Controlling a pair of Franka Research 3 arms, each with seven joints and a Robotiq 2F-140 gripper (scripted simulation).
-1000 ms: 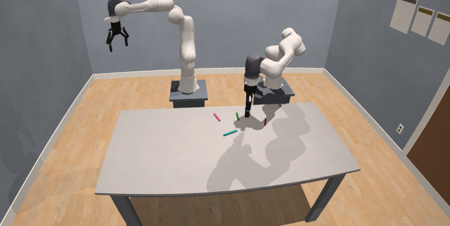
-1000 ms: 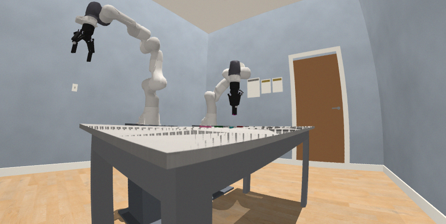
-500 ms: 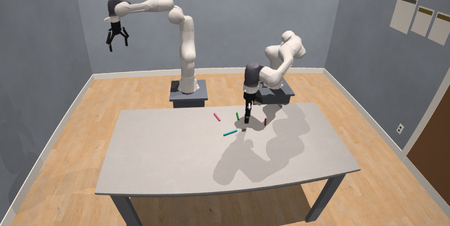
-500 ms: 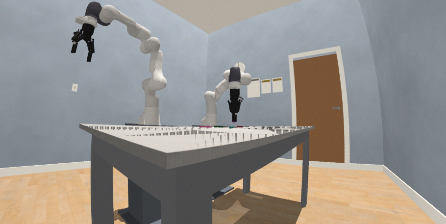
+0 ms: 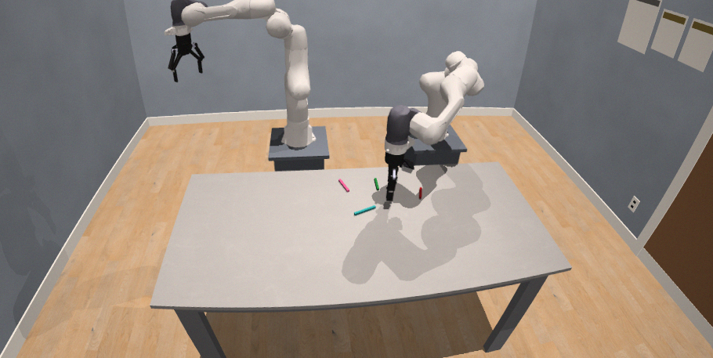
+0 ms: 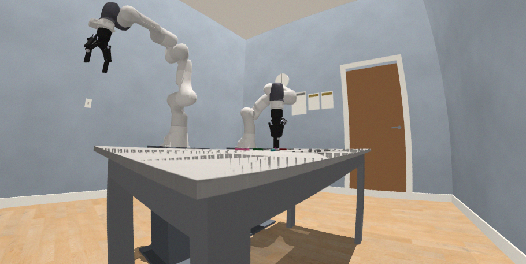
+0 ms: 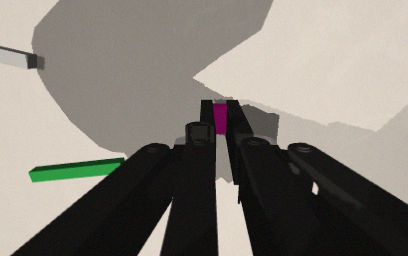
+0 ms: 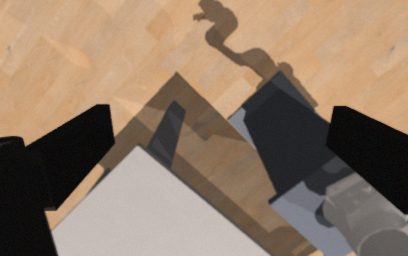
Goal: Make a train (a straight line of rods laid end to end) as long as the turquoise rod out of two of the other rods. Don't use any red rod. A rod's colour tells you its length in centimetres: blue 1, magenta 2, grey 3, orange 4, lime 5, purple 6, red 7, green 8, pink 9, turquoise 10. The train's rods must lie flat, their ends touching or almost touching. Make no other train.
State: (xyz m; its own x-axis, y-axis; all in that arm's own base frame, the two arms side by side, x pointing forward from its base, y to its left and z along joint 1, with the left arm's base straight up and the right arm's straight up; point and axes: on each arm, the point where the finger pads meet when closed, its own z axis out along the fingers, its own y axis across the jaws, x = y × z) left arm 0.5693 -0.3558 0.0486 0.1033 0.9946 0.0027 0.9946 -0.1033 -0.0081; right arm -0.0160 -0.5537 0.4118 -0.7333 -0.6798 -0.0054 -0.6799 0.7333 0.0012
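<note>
My left gripper is now 30 mm above the magenta rod. Round my left hand: grey rod 140 mm behind, 70 mm to the left, 40 mm below; then green rod 120 mm behind, 30 mm to the right, 40 mm below; then turquoise rod 50 mm ahead, 110 mm to the right, 40 mm below.
</note>
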